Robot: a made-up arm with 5 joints.
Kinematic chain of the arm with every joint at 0, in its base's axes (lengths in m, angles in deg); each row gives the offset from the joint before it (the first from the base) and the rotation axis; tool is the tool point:
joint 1: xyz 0 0 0.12 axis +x
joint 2: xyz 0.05 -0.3 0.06 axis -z
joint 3: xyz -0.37 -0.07 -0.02 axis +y
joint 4: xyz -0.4 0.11 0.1 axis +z
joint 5: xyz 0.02 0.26 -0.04 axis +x
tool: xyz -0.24 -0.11 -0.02
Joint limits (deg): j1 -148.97..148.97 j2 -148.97..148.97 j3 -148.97..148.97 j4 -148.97..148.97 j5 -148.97..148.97
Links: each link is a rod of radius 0.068 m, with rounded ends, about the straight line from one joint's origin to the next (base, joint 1, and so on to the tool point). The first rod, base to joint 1, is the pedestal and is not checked.
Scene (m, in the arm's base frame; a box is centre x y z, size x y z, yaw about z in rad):
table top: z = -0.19
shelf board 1: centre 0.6 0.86 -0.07 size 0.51 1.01 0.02 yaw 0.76
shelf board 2: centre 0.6 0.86 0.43 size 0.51 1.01 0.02 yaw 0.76
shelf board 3: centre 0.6 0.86 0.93 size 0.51 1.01 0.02 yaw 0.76
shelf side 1: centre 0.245 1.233 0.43 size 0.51 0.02 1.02 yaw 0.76
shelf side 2: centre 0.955 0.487 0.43 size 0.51 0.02 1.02 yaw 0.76
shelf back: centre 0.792 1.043 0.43 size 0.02 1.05 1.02 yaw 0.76
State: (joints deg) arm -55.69 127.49 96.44 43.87 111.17
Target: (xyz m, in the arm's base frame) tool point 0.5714 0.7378 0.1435
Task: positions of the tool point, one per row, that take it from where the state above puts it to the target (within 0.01 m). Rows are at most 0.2 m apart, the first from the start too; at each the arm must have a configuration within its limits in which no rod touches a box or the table.
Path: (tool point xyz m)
1: 0.3683 0.4885 0.7628
2: 0.4200 0.3559 0.7769
3: 0.4685 0.2411 0.7206
4: 0.4734 0.3594 0.5797
5: 0.4427 0.4391 0.4258
6: 0.3825 0.4785 0.2756
7: 0.3013 0.4811 0.1435
8: 0.3808 0.5467 0.1743
9: 0.4406 0.6102 0.1946
10: 0.4870 0.6675 0.1968
11: 0.5280 0.7124 0.1786
12: 0.5714 0.7378 0.1434

